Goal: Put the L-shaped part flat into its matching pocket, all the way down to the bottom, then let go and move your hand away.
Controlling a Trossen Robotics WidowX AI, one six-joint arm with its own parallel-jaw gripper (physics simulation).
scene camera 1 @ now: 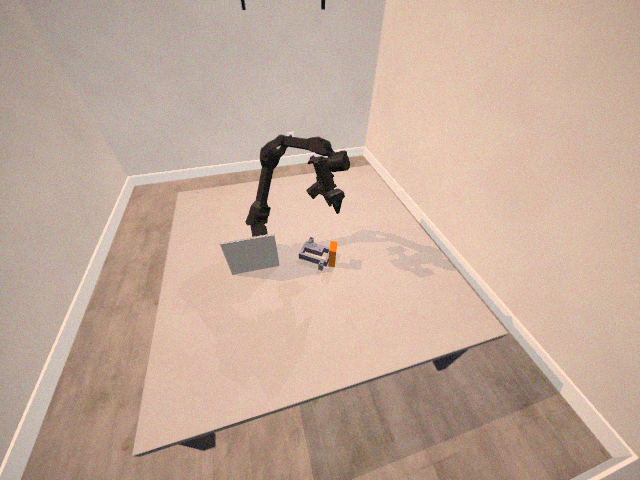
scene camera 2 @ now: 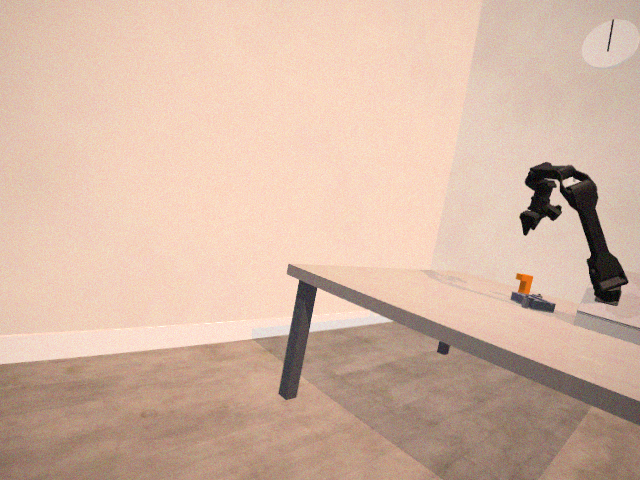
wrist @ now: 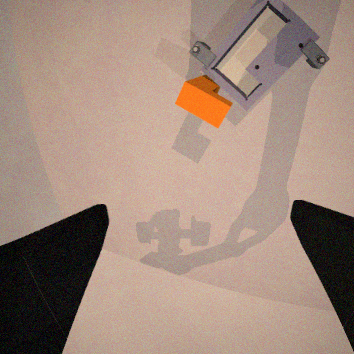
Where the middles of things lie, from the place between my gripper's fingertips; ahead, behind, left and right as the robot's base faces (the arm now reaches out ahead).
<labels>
My hand is 22 cm above the orange L-shaped part (wrist: 198,95), 4 cm to the left of it and 1 cm past it.
</labels>
